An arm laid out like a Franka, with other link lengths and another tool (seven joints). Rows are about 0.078 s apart.
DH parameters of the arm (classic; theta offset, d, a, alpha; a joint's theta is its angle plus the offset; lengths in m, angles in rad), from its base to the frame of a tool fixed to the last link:
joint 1: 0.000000 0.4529 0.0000 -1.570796
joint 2: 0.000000 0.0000 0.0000 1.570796
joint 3: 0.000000 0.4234 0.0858 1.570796
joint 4: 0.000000 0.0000 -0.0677 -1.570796
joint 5: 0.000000 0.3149 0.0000 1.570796
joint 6: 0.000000 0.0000 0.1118 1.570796
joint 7: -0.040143 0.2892 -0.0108 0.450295
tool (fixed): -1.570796 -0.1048 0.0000 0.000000
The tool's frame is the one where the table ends.
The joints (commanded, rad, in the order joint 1, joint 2, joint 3, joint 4, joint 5, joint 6, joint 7), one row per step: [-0.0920, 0.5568, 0.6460, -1.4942, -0.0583, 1.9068, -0.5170]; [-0.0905, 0.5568, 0.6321, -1.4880, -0.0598, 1.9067, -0.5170]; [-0.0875, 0.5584, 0.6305, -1.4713, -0.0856, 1.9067, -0.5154]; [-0.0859, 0.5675, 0.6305, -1.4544, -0.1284, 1.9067, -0.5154]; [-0.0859, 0.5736, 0.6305, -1.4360, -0.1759, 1.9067, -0.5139]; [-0.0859, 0.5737, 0.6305, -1.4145, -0.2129, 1.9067, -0.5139]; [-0.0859, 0.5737, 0.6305, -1.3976, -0.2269, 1.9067, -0.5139]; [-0.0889, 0.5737, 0.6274, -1.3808, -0.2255, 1.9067, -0.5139]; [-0.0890, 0.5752, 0.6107, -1.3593, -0.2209, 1.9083, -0.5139]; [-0.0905, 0.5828, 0.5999, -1.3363, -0.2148, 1.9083, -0.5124]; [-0.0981, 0.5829, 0.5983, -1.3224, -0.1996, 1.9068, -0.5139]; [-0.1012, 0.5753, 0.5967, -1.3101, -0.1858, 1.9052, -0.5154]
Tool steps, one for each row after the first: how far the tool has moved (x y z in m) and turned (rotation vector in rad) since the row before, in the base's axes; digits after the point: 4 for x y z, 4 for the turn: [0.0045, -0.0066, 0.0003, -0.0058, -0.0053, -0.0117]; [0.0066, -0.0023, 0.0058, -0.0139, -0.0256, 0.0039]; [0.0086, -0.0045, 0.0016, -0.0256, -0.0275, 0.0107]; [0.0095, -0.0062, 0.0045, -0.0293, -0.0339, 0.0082]; [0.0089, -0.0050, 0.0099, -0.0204, -0.0372, 0.0047]; [0.0055, -0.0023, 0.0076, -0.0041, -0.0215, -0.0013]; [0.0053, -0.0043, 0.0068, 0.0065, -0.0134, -0.0114]; [0.0084, -0.0094, 0.0059, 0.0046, -0.0152, -0.0223]; [0.0080, -0.0075, 0.0031, 0.0092, -0.0086, -0.0207]; [0.0037, -0.0053, 0.0052, 0.0167, -0.0036, -0.0153]; [0.0015, -0.0021, 0.0100, 0.0142, -0.0106, -0.0097]
